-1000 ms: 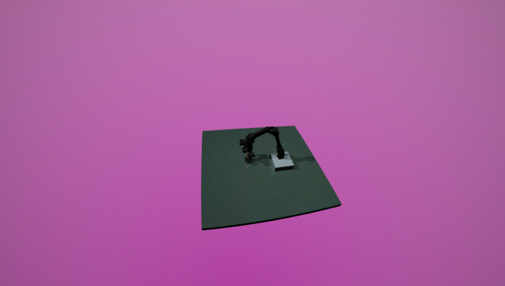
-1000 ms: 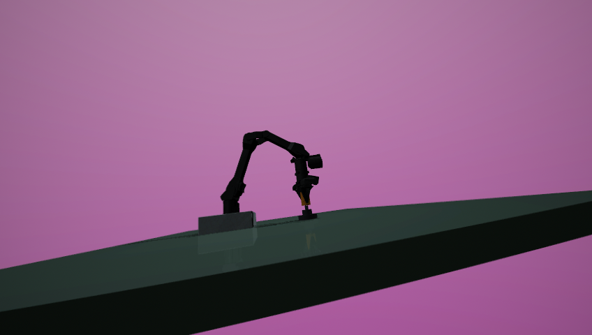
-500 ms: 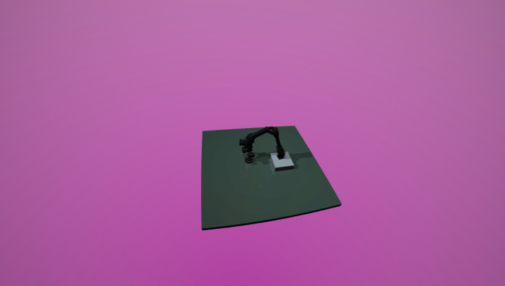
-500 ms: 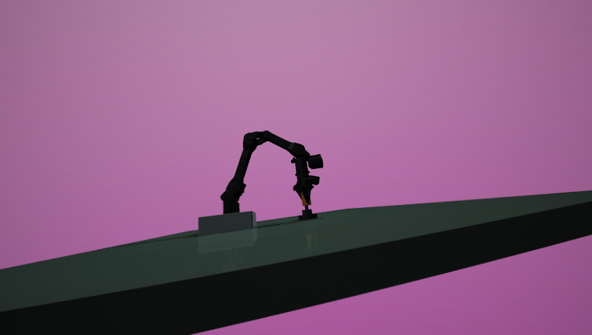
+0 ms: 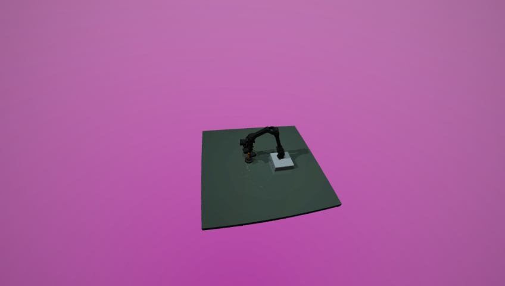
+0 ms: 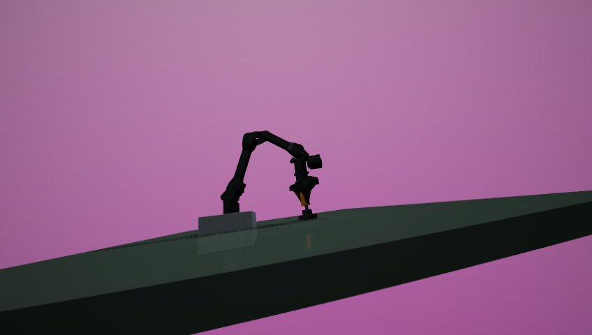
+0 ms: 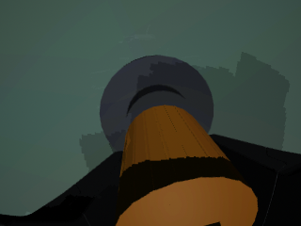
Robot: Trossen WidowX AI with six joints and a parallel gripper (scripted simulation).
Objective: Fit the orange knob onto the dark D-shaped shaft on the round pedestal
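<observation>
My gripper tip is now 40 mm above the round dark pedestal. From my gripper tip the other things lie so: orange knob 20 mm above.
</observation>
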